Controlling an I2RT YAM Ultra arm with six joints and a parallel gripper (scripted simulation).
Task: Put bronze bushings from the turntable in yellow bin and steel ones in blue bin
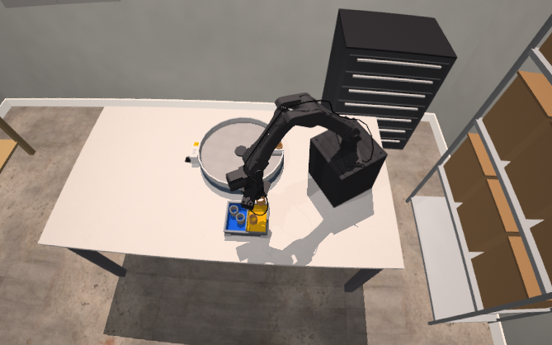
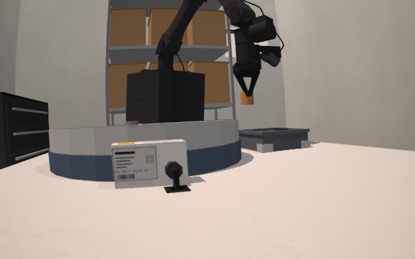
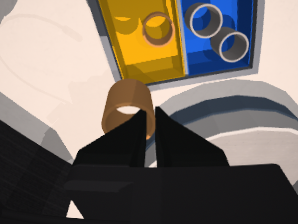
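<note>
My gripper is now 140 mm above the yellow bin, 40 mm to the right of it and 10 mm short of it. Also, from my hand: blue bin 140 mm below, 90 mm ahead, 30 mm to the left; round grey turntable 320 mm to the right, 100 mm below, 60 mm ahead.
</note>
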